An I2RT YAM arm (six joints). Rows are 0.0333 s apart.
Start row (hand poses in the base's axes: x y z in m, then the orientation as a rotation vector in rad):
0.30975, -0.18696, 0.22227, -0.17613, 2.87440, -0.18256
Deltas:
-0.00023, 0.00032, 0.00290, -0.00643, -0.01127, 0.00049
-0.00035, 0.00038, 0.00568, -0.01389, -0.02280, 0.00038
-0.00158, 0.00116, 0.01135, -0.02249, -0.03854, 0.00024
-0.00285, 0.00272, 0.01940, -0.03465, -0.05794, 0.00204
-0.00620, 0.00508, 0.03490, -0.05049, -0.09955, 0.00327
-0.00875, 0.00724, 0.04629, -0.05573, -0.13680, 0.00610
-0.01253, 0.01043, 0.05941, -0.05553, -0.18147, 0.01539
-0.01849, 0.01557, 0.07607, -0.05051, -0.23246, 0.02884
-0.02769, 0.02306, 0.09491, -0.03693, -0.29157, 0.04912
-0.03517, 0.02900, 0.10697, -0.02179, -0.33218, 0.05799
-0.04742, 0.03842, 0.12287, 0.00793, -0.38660, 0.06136
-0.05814, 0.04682, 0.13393, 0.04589, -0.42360, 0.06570
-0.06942, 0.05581, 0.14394, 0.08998, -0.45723, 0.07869
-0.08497, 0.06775, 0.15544, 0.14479, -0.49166, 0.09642
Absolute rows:
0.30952, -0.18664, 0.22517, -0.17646, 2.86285, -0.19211
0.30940, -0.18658, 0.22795, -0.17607, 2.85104, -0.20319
0.30817, -0.18580, 0.23362, -0.17527, 2.83495, -0.21594
0.30690, -0.18424, 0.24167, -0.17734, 2.81468, -0.23332
0.30355, -0.18188, 0.25717, -0.17611, 2.77203, -0.25607
0.30100, -0.17972, 0.26856, -0.17576, 2.73421, -0.26323
0.29722, -0.17653, 0.28168, -0.18218, 2.68856, -0.26161
0.29126, -0.17139, 0.29834, -0.19222, 2.63641, -0.25272
0.28206, -0.16390, 0.31718, -0.20824, 2.57571, -0.23147
0.27458, -0.15796, 0.32924, -0.21125, 2.53501, -0.21043
0.26233, -0.14854, 0.34514, -0.20252, 2.48199, -0.17212
0.25161, -0.14014, 0.35620, -0.19626, 2.44578, -0.12353
0.24033, -0.13115, 0.36621, -0.20037, 2.41076, -0.06648
0.22478, -0.11921, 0.37771, -0.20824, 2.37273, 0.00374

